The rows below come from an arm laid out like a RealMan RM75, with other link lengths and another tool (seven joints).
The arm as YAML. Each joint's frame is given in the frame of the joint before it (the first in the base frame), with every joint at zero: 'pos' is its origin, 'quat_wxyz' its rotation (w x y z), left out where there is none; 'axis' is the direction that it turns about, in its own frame. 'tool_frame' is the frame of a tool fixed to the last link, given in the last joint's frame.
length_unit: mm
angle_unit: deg
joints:
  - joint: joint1
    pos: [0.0, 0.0, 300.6]
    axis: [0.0, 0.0, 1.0]
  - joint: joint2
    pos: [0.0, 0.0, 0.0]
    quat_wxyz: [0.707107, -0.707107, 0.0, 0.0]
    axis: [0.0, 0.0, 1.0]
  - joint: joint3
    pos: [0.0, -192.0, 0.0]
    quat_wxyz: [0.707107, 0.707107, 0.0, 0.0]
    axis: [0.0, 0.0, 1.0]
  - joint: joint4
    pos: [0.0, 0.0, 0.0]
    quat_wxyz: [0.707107, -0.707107, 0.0, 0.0]
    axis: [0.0, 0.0, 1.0]
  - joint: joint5
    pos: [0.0, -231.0, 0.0]
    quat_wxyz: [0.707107, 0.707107, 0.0, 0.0]
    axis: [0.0, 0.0, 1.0]
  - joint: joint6
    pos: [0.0, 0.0, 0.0]
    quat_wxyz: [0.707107, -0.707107, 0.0, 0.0]
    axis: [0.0, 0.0, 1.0]
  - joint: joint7
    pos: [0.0, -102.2, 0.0]
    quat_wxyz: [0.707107, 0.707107, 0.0, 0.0]
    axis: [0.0, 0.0, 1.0]
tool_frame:
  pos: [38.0, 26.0, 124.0]
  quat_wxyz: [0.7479, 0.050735, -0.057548, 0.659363]
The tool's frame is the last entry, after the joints.
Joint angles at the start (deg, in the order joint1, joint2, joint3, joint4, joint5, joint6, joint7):
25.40 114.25 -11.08 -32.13 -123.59 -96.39 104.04
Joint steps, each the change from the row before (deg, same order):
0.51 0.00 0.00 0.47 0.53 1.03 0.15
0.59 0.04 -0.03 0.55 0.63 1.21 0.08
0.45 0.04 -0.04 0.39 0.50 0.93 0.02
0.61 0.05 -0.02 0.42 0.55 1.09 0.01
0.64 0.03 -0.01 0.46 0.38 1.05 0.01
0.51 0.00 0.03 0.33 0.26 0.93 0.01
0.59 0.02 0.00 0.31 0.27 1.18 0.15
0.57 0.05 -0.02 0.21 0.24 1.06 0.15
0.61 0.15 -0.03 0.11 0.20 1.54 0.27
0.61 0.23 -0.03 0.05 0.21 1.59 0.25
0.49 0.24 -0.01 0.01 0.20 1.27 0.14
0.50 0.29 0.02 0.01 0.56 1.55 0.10
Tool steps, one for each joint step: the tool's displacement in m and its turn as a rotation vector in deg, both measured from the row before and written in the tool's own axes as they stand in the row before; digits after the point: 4 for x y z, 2 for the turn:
-0.0010 0.0035 0.0044 -0.61 -0.33 0.23
-0.0010 0.0038 0.0053 -0.70 -0.36 0.22
-0.0007 0.0029 0.0041 -0.55 -0.28 0.12
-0.0006 0.0037 0.0050 -0.64 -0.30 0.06
-0.0004 0.0031 0.0050 -0.46 -0.25 0.06
-0.0008 0.0027 0.0039 -0.38 -0.35 0.02
-0.0013 0.0031 0.0046 -0.37 -0.52 0.11
-0.0009 0.0029 0.0044 -0.33 -0.44 0.05
-0.0022 0.0031 0.0053 -0.34 -0.87 0.14
-0.0020 0.0029 0.0055 -0.36 -0.90 0.15
-0.0013 0.0023 0.0046 -0.34 -0.69 0.10
-0.0018 0.0036 0.0052 -0.75 -0.89 0.22

